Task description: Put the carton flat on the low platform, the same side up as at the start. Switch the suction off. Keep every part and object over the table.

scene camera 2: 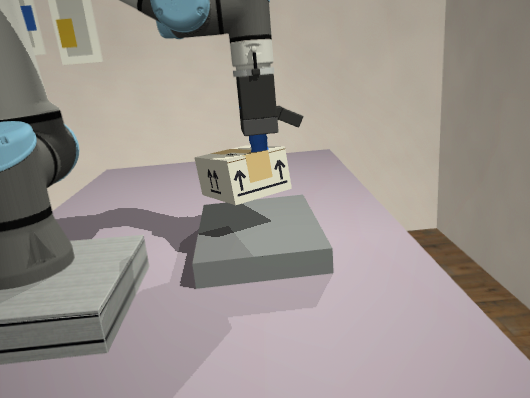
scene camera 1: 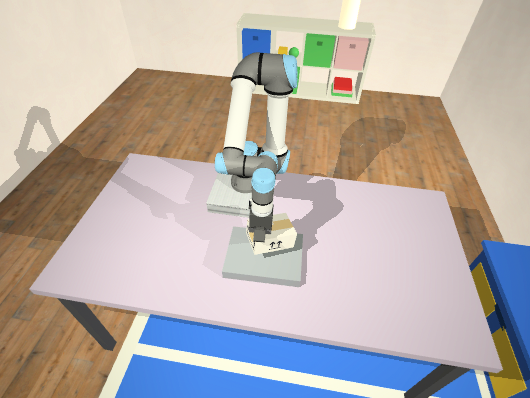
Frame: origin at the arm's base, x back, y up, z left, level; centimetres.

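Seen in the pictures: hand at its tool point: (scene camera 2: 261,156); arm's base at its link origin: (scene camera 2: 24,267) (scene camera 1: 245,182).
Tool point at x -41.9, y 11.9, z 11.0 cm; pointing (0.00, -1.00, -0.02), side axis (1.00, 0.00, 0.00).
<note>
Pixels of each thing's middle, then the offset from my tool point to it. Level surfaces: height alone.
- white carton at the middle of its body: (scene camera 2: 241,172) (scene camera 1: 270,233) dx +4.0, dy -3.6, dz +4.0 cm
- low grey platform at the middle of its body: (scene camera 2: 258,233) (scene camera 1: 264,255) dx +1.9, dy -16.5, dz +1.8 cm
- pink table at its surface level: dy -18.9 cm
The white carton (scene camera 1: 287,241) (scene camera 2: 256,186) with tan tape hangs from my gripper (scene camera 1: 259,235) (scene camera 2: 259,143), whose blue suction cup is on the carton's top near one edge in the scene camera 2 view. The carton is slightly tilted, with its printed arrows pointing up. It is above the back part of the low grey platform (scene camera 1: 260,270) (scene camera 2: 290,262) in the scene camera 1 view. In the scene camera 2 view its shadow falls on the platform's top. The cup itself is hidden in the scene camera 1 view.
The arm's base stands on a light ribbed block (scene camera 1: 225,196) (scene camera 2: 50,332), behind the platform in the scene camera 1 view. The pink table (scene camera 1: 380,280) (scene camera 2: 400,325) carries both. A blue cabinet (scene camera 1: 510,270) stands beyond the table's right edge, and a shelf unit (scene camera 1: 305,23) at the far wall.
</note>
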